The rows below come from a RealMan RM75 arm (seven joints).
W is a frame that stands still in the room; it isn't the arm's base.
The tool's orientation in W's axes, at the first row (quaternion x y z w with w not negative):
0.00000, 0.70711, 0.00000, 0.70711
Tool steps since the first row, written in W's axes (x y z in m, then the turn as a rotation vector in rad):
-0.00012, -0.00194, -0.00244, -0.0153, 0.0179, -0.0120
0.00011, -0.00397, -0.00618, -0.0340, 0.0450, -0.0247
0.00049, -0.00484, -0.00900, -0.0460, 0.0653, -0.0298
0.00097, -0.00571, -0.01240, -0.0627, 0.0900, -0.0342
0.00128, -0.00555, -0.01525, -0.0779, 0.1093, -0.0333
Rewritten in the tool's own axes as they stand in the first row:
0.00244, -0.00194, -0.00012, 0.0120, 0.0179, -0.0153
0.00618, -0.00397, 0.00011, 0.0247, 0.0450, -0.0340
0.00900, -0.00484, 0.00049, 0.0298, 0.0653, -0.0460
0.01240, -0.00571, 0.00097, 0.0342, 0.0900, -0.0627
0.01525, -0.00555, 0.00128, 0.0333, 0.1093, -0.0779

